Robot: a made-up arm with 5 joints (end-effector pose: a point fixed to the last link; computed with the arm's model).
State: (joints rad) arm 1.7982 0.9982 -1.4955 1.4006 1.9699
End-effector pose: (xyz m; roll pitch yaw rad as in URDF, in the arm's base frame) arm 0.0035 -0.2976 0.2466 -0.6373 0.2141 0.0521
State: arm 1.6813 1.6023 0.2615 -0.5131 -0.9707
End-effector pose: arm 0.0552 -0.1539 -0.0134 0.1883 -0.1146 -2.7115
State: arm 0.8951 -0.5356 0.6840 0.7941 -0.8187
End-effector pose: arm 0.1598 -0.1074 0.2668 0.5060 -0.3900 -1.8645
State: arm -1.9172 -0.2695 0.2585 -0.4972 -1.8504
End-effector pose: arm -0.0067 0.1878 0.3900 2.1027 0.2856 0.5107
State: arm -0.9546 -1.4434 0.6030 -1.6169 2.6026
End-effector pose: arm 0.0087 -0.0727 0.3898 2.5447 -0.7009 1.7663
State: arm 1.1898 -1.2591 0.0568 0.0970 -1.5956
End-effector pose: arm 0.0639 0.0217 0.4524 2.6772 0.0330 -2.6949
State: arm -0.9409 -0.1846 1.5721 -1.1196 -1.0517
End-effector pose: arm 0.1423 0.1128 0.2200 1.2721 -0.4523 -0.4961
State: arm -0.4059 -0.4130 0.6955 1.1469 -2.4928
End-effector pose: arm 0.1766 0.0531 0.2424 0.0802 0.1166 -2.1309
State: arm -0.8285 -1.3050 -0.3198 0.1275 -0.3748
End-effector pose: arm -0.0040 -0.0692 0.4603 3.1113 -0.0670 -1.8886
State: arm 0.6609 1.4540 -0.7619 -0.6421 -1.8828
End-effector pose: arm 0.3327 -0.1999 0.1177 1.5174 0.3602 -2.2505
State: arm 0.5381 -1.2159 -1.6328 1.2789 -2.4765
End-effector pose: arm -0.0964 0.1037 0.3900 3.1410 0.0008 -1.1545
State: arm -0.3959 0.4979 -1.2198 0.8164 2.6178
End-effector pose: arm 0.3232 0.1130 0.3779 -1.3976 0.9914 2.1121
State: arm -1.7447 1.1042 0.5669 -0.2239 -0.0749
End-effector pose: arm 0.0322 0.1660 0.0516 0.0153 -0.1227 1.6202
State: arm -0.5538 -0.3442 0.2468 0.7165 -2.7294
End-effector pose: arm 0.2218 0.1022 0.3164 0.4628 0.8652 -2.0076
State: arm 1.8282 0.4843 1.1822 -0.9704 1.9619
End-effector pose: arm 0.0273 -0.1714 0.1529 -0.8451 0.2606 -0.0327
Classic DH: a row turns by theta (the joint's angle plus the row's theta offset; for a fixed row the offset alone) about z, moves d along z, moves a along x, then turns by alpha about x. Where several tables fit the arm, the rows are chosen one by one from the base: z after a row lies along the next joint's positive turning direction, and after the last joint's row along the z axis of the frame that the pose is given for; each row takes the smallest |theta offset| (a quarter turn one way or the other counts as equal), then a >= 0, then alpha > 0; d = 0 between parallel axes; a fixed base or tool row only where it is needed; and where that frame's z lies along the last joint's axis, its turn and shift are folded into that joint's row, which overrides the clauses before.
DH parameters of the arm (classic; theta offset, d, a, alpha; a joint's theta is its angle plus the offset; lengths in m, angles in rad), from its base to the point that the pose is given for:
base (fixed): 0 0 0.0668 3.1416
joint 1: 0 -0.2058 0.0289 1.5708
joint 2: -1.327 0 0.1413 0
joint 3: 1.2885 0 0.1091 0
joint 4: -1.5323 0.0054 0 1.5708
joint 5: -0.0487 -0.0771 0 0

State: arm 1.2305 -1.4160 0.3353 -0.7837 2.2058
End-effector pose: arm 0.0465 0.0735 0.4326 2.8949 -0.1608 -0.2260
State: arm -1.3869 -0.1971 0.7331 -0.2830 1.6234
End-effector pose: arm 0.0992 0.2035 0.2756 -1.3178 0.0038 2.9587
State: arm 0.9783 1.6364 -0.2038 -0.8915 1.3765
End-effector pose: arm 0.2102 -0.2033 0.0157 -1.0164 -0.2077 0.4655
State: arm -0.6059 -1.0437 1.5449 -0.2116 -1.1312
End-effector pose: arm 0.1452 0.0609 0.2335 1.2590 -0.3738 -0.8478
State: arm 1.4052 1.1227 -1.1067 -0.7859 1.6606
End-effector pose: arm 0.1268 -0.3263 0.2906 -2.3411 0.0295 0.1370
